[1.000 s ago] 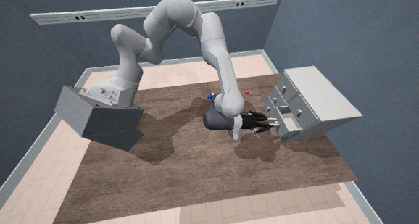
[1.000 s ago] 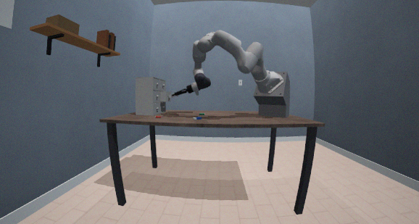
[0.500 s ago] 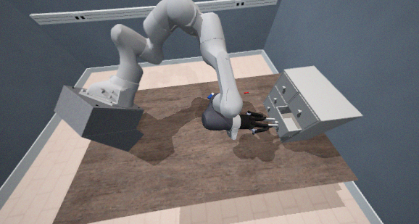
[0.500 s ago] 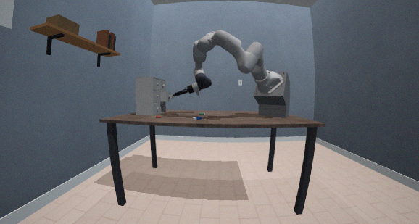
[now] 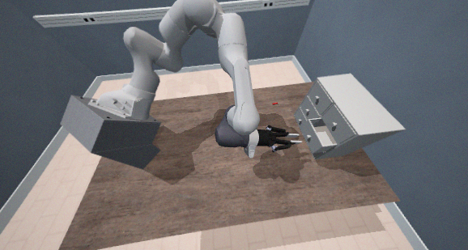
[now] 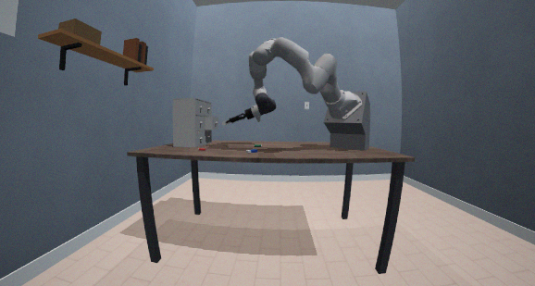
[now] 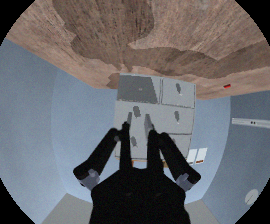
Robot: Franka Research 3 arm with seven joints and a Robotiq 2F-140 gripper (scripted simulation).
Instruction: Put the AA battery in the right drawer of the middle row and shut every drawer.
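My hand is 28 cm past the green AA battery, 4 cm to the right of it and 16 cm above it. Also, from my hand: small blue object 33 cm behind, 30 cm to the left, 16 cm below; then small red object 4 cm behind, 36 cm to the left, 16 cm below.
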